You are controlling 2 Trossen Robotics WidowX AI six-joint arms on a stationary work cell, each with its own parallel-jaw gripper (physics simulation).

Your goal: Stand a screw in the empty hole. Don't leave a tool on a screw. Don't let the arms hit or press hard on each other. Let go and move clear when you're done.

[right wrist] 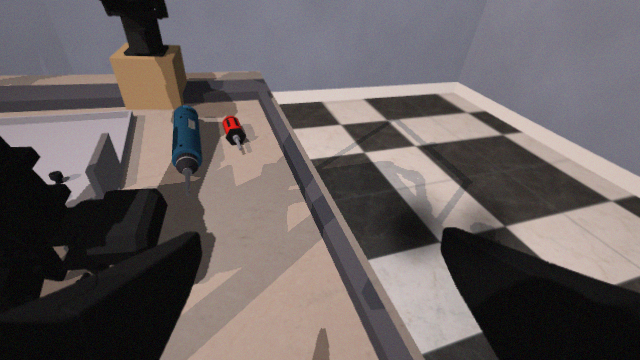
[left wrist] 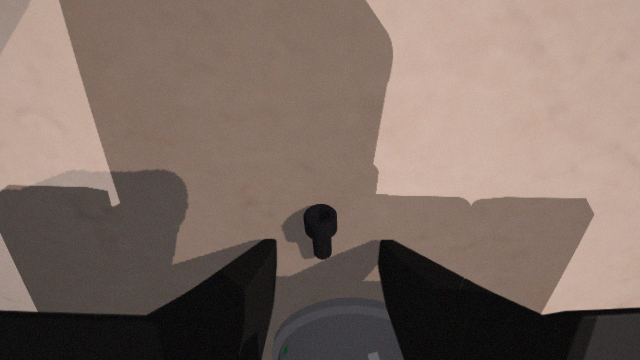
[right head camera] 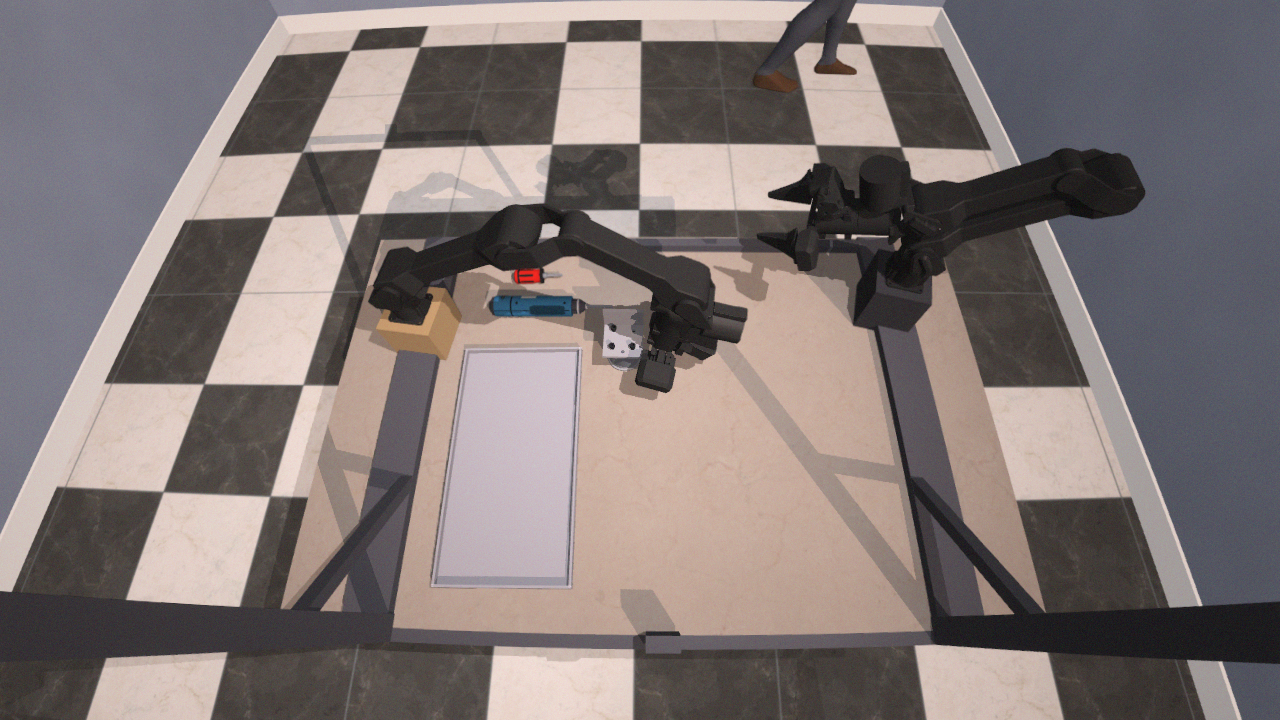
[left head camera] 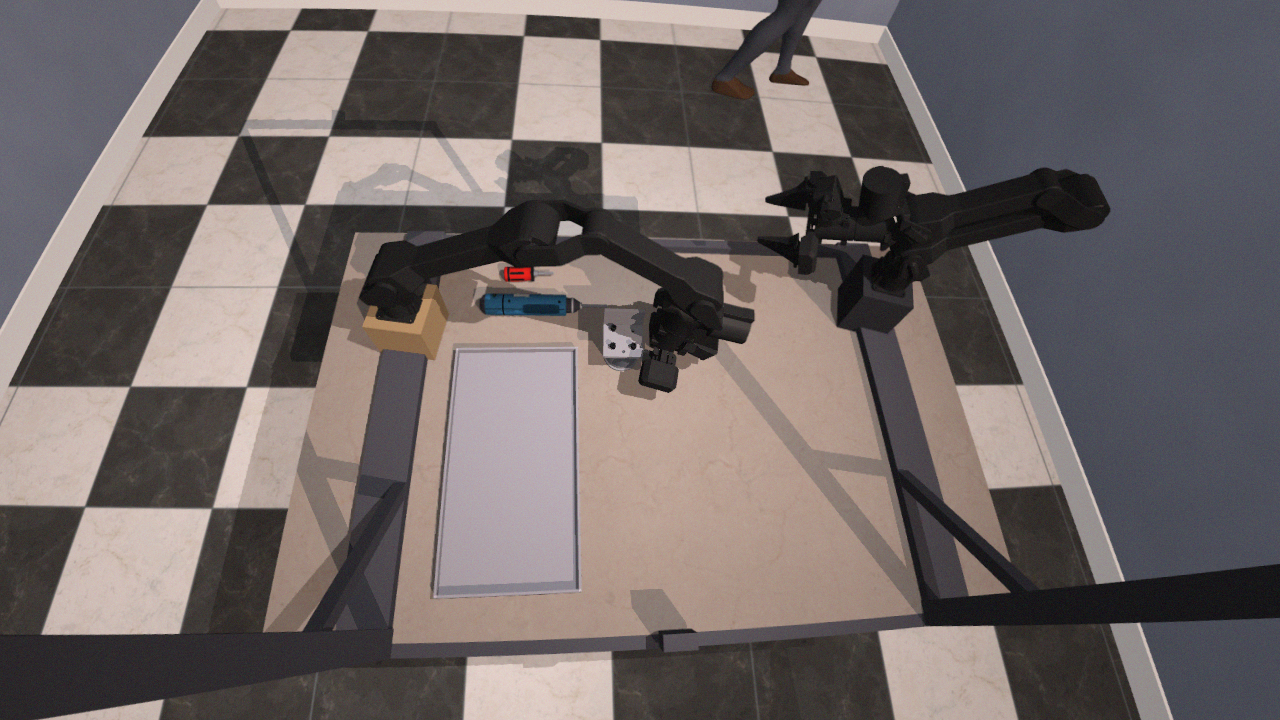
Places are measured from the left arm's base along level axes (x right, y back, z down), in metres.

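Pixels of known places: left gripper, fingertip midpoint: (right wrist: 85, 274) (left wrist: 328, 252) (right head camera: 654, 356) (left head camera: 650, 356); right gripper, fingertip midpoint: (right wrist: 323, 240) (right head camera: 762, 215) (left head camera: 761, 219); left arm's base, origin of the base link: (right wrist: 147, 51) (right head camera: 411, 308) (left head camera: 400, 305); right arm's base, origin of the base link: (right head camera: 904, 275) (left head camera: 888, 280).
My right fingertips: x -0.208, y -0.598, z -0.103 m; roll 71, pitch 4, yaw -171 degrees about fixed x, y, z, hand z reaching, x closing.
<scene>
Ahead of a thing's pixels: the offset from my right fingertips to its top centre. "pt": to the spot under its first point.
A black screw {dx +0.191, dy +0.148, dz +0.188 m} (left wrist: 320, 222) shows between and a little beyond the left fingertips in the left wrist view, untouched, over shaded table; its exact tilt is unclear. My left gripper (left wrist: 328, 252) is partly open and empty, pointing down just right of the metal fixture in the head views. The fixture (left head camera: 622, 336) (right head camera: 621, 336) has three dark screw heads visible on its plate; its right side is shaded and partly hidden by the left arm. Its rounded grey part {pt dx +0.195, dy +0.184, dz +0.188 m} (left wrist: 335, 327) shows below the screw. My right gripper (left head camera: 764, 219) (right head camera: 764, 214) (right wrist: 323, 241) is wide open and empty, raised near the back right edge.
A blue power driver {dx +0.124, dy +0.369, dz +0.158 m} (left head camera: 528, 304) (right head camera: 534, 306) (right wrist: 186, 132) lies left of the fixture, its bit pointing toward it. A red screwdriver {dx +0.052, dy +0.413, dz +0.170 m} (left head camera: 518, 274) (right head camera: 528, 275) (right wrist: 232, 126) lies behind the driver. A pale tray {dx +0.425, dy +0.369, dz +0.183 m} (left head camera: 510, 465) (right head camera: 510, 465) lies at the front left.
</scene>
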